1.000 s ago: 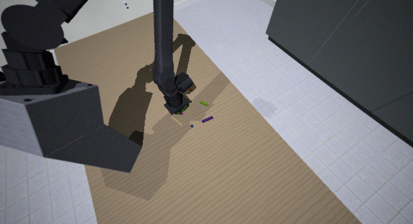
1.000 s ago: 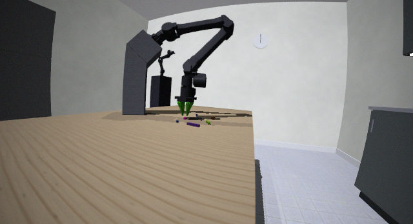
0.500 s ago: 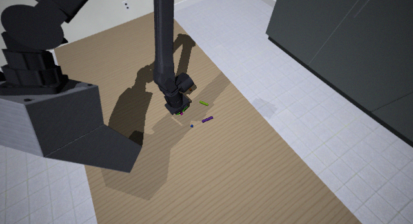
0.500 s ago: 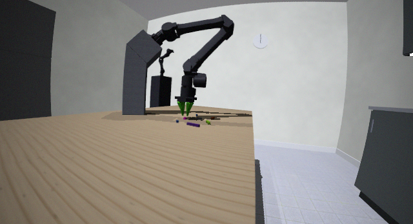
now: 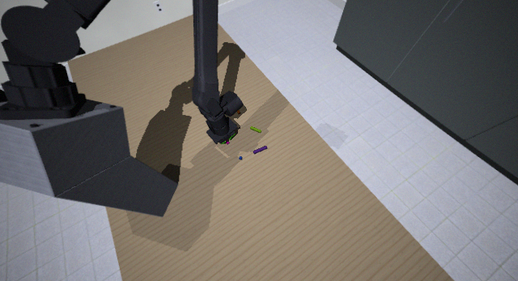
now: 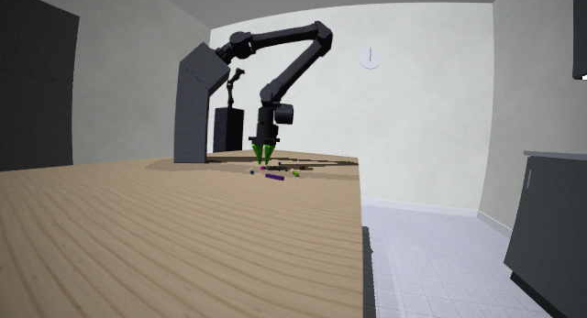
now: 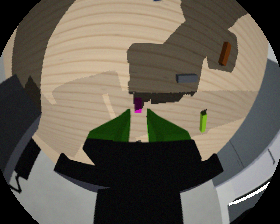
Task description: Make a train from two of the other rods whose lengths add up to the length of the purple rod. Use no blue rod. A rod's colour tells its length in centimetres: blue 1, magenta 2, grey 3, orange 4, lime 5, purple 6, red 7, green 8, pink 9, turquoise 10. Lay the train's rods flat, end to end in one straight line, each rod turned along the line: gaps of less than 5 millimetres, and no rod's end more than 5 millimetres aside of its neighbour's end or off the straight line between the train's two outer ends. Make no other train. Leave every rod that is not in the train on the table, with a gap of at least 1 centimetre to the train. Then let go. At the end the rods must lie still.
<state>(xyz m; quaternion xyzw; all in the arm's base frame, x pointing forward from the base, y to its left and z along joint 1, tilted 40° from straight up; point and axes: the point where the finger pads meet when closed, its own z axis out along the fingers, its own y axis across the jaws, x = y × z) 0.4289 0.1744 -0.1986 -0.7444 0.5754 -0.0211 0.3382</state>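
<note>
The magenta rod lies 20 mm below my hand. Round my hand: lime rod (130 mm ahead, 20 mm to the left, 20 mm below); then grey rod (40 mm ahead, 70 mm to the left, 20 mm below); then purple rod (120 mm ahead, 80 mm to the right, 20 mm below).
</note>
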